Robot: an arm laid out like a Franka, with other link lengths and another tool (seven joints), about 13 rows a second.
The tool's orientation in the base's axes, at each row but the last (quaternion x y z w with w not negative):
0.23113 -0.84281 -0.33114 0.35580
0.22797 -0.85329 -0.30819 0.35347
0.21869 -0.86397 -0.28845 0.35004
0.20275 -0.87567 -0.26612 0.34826
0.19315 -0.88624 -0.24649 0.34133
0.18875 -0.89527 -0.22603 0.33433
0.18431 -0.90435 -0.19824 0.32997
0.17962 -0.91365 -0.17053 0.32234
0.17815 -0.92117 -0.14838 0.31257
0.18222 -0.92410 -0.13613 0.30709
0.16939 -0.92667 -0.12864 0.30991
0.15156 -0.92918 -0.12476 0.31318
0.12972 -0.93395 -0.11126 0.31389
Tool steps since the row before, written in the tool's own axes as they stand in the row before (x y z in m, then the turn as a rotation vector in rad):
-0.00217 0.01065 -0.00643 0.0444 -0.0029 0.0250
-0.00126 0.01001 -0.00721 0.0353 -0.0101 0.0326
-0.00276 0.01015 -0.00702 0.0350 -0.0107 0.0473
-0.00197 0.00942 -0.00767 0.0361 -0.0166 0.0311
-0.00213 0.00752 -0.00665 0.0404 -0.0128 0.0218
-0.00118 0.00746 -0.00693 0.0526 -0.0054 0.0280
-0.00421 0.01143 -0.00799 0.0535 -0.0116 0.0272
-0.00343 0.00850 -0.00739 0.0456 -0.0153 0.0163
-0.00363 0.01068 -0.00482 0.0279 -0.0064 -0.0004
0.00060 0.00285 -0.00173 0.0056 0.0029 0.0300
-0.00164 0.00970 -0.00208 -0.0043 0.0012 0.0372
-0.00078 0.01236 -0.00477 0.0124 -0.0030 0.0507
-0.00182 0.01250 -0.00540 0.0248 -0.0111 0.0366
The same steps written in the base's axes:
0.00459 0.00600 0.01012 -0.0468 -0.0199 0.0045
0.00446 0.00520 0.01033 -0.0453 -0.0167 -0.0089
0.00517 0.00667 0.00942 -0.0558 -0.0119 -0.0181
0.00524 0.00588 0.00945 -0.0439 -0.0223 -0.0111
0.00482 0.00510 0.00748 -0.0410 -0.0243 -0.0008
0.00418 0.00481 0.00803 -0.0552 -0.0224 0.0053
0.00604 0.00982 0.00891 -0.0541 -0.0283 0.0033
0.00545 0.00751 0.00725 -0.0404 -0.0302 0.0056
0.00321 0.01028 0.00588 -0.0189 -0.0175 0.0124
-0.00010 0.00206 0.00269 -0.0234 0.0044 -0.0193
0.00024 0.00919 0.00407 -0.0200 0.0077 -0.0307
0.00103 0.01103 0.00730 -0.0402 -0.0003 -0.0334
0.00257 0.01166 0.00680 -0.0397 -0.0136 -0.0179

